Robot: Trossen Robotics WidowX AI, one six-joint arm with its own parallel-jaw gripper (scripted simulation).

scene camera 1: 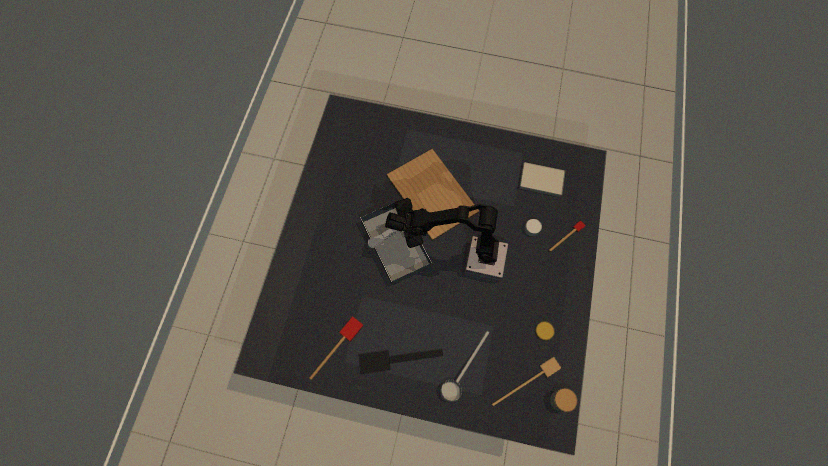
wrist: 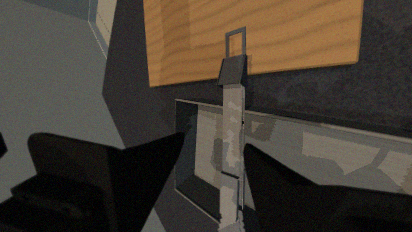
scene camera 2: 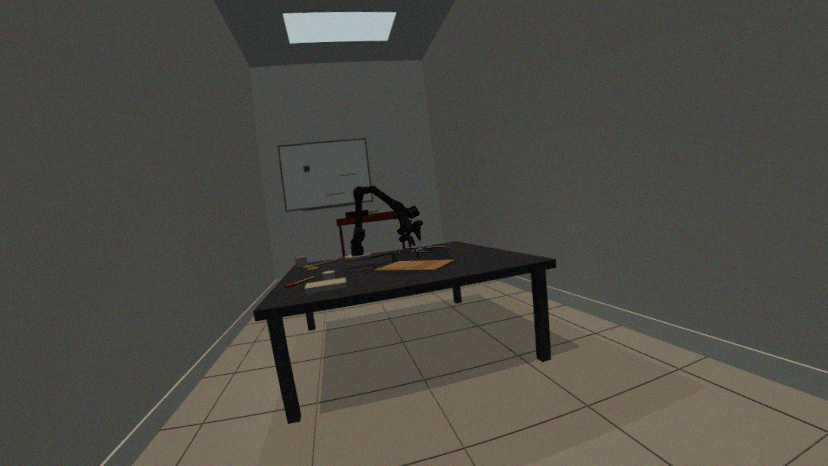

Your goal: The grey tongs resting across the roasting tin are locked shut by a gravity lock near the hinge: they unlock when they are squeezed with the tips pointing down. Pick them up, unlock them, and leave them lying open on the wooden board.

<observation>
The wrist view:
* my gripper: 214, 142
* wooden board: 180, 49
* roasting tin: 328, 151
</observation>
